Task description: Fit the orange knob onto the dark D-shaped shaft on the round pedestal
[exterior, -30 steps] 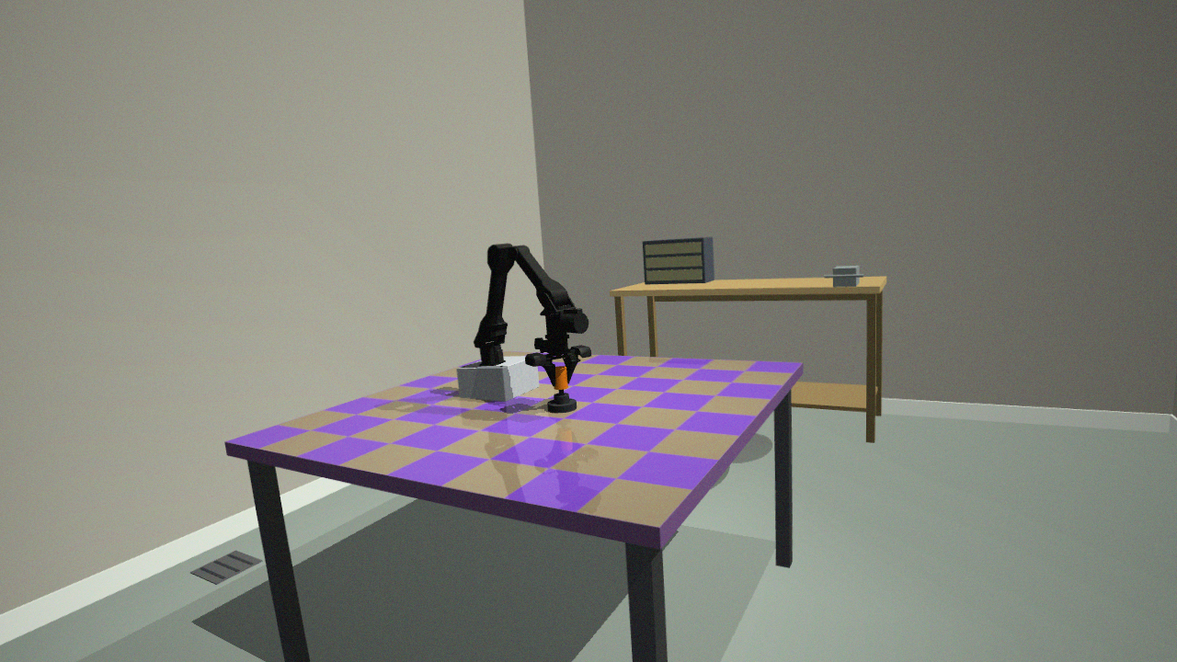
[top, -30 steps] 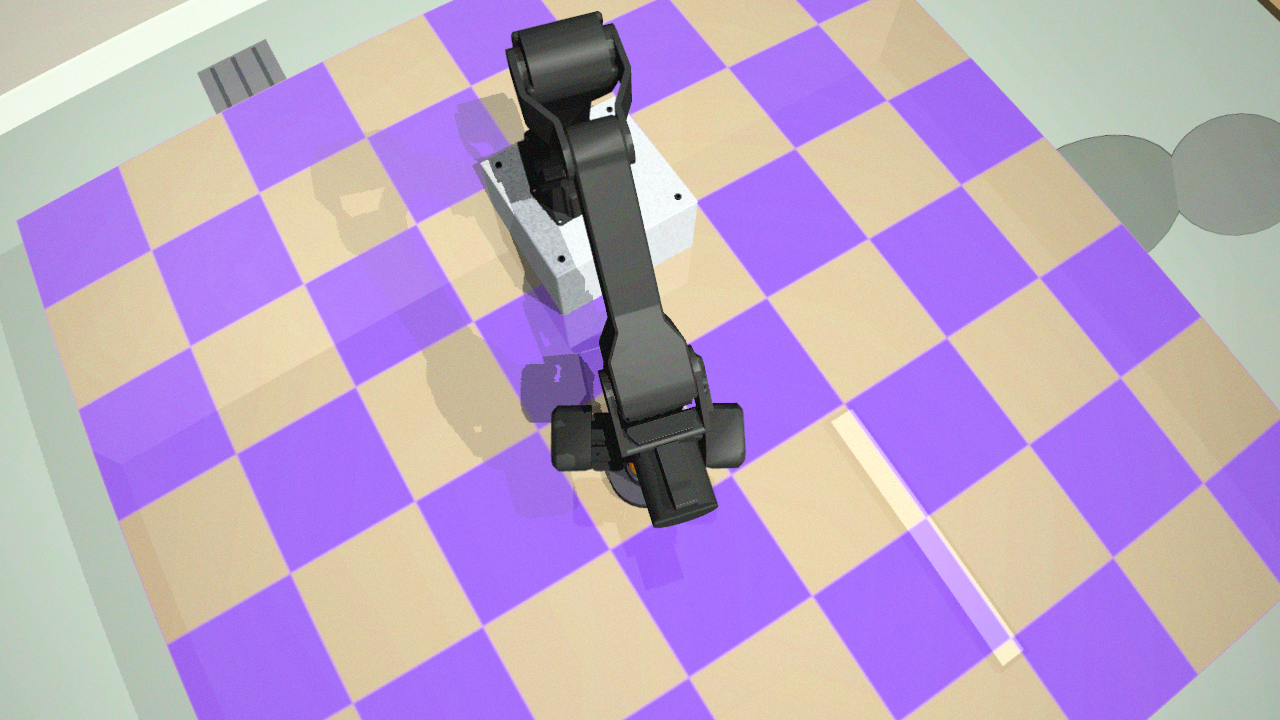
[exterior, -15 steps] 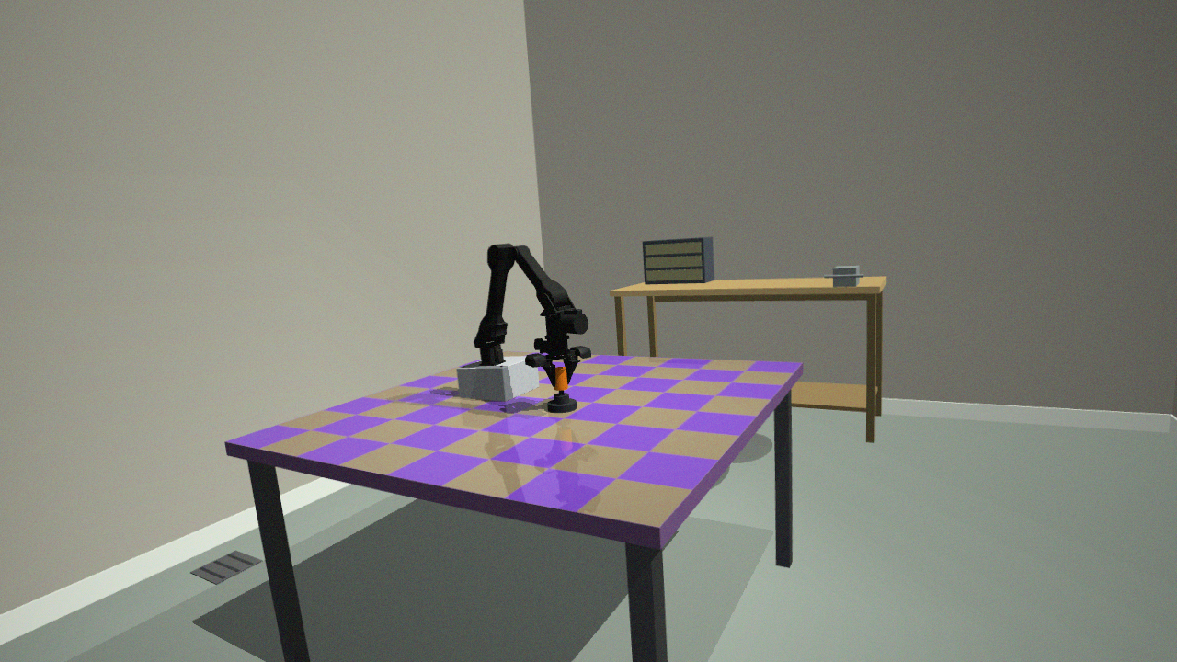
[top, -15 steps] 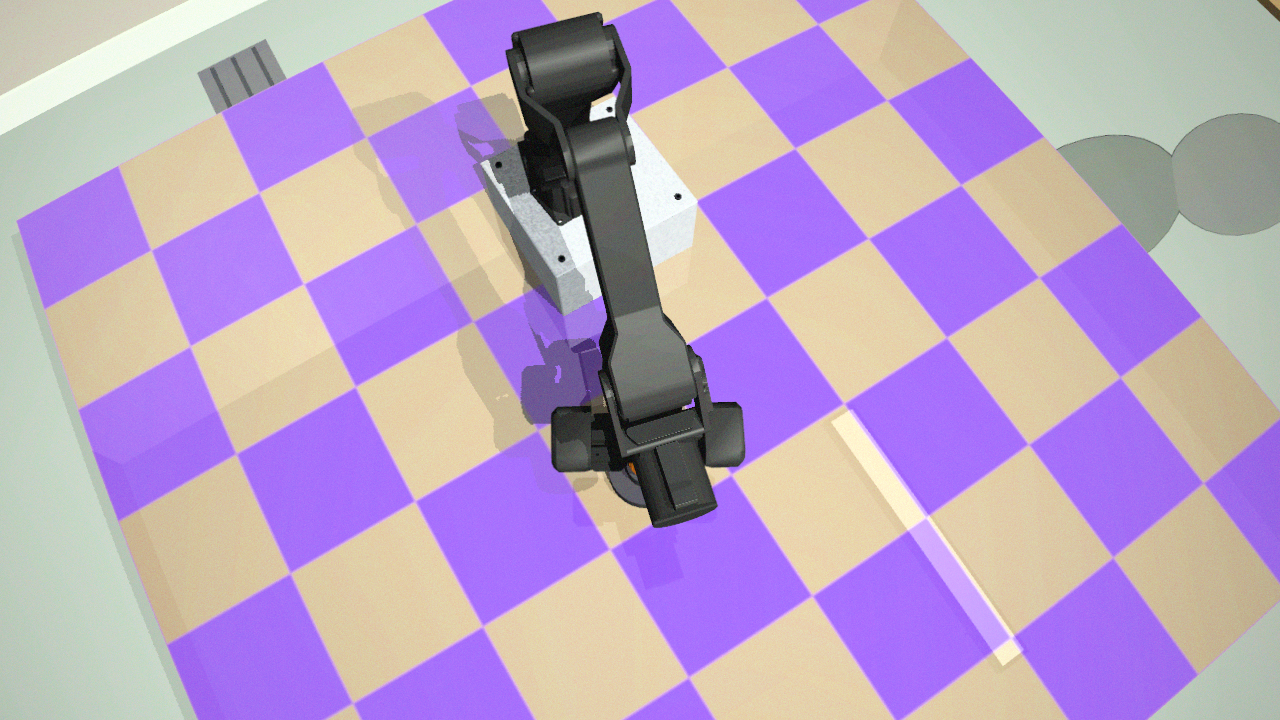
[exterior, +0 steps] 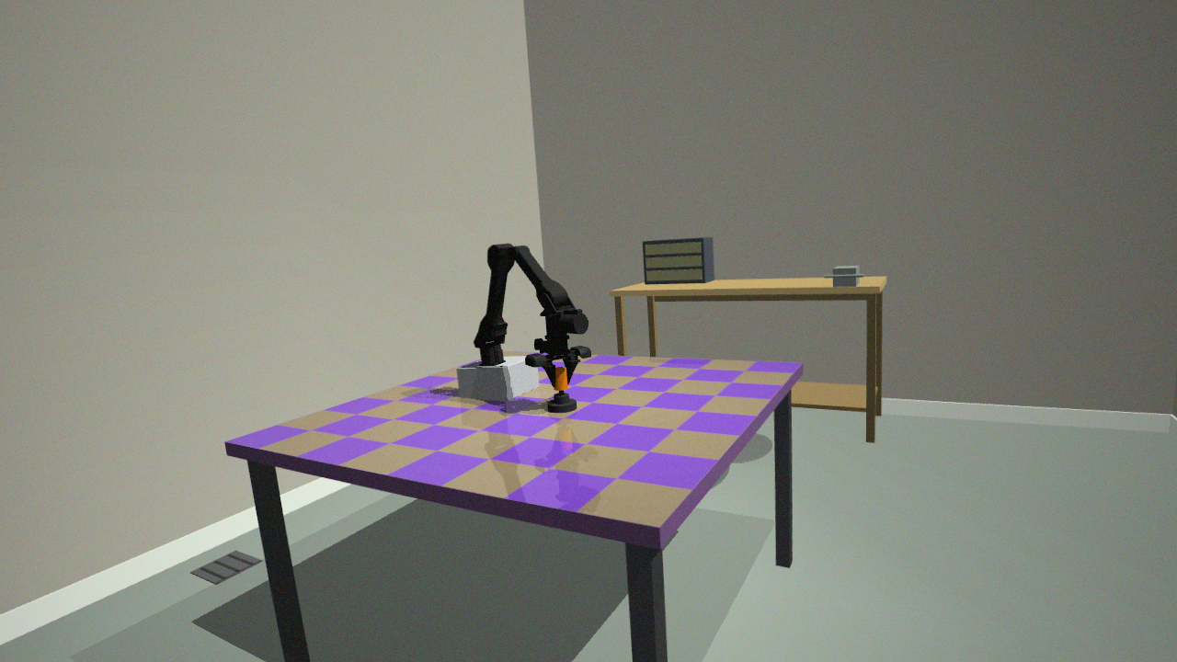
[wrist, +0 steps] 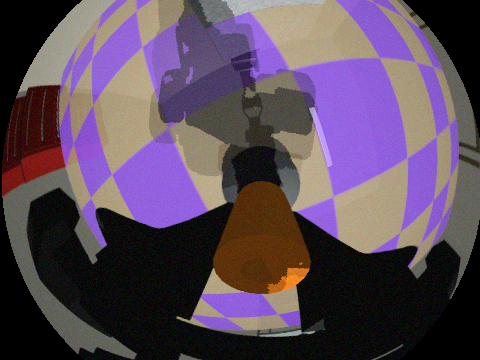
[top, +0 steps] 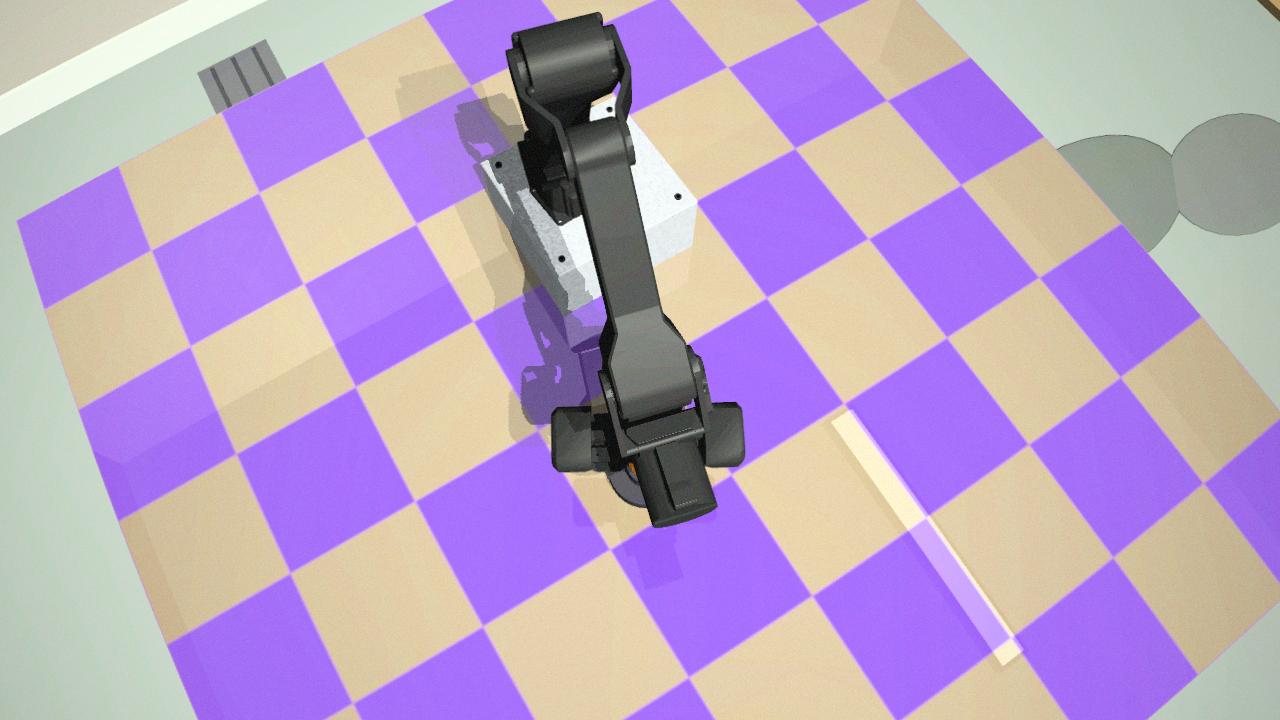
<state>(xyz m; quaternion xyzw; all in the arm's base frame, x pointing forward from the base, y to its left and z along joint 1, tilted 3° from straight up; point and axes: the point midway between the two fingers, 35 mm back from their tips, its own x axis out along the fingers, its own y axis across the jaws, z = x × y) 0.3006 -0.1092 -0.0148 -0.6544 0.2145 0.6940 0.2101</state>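
My gripper tip is 20 mm below the orange knob. From my gripper tip the other things lie so: D-shaped shaft (40 mm below).
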